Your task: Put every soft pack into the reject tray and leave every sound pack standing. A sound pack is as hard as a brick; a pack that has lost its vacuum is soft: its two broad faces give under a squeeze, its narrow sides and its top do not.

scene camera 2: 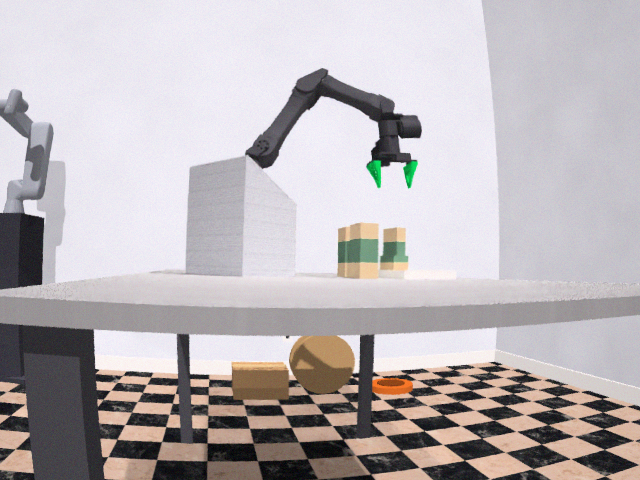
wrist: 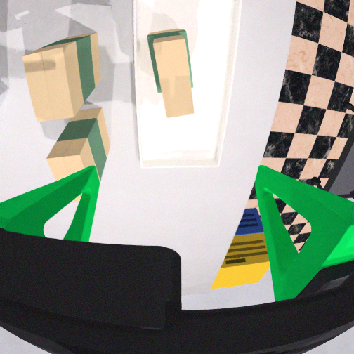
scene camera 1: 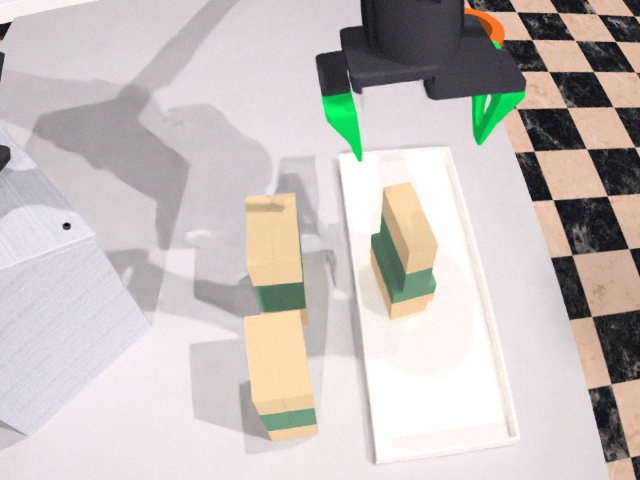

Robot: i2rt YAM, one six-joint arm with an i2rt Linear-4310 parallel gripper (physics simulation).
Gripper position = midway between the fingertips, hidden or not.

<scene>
In view: my gripper [scene camera 1: 419, 147] and a white reject tray [scene camera 1: 437, 383].
The white reject tray also shows in the wrist view [wrist: 190, 140]. My gripper shows as well in scene camera 2 [scene camera 2: 394, 187] and in the wrist view [wrist: 176, 173].
</scene>
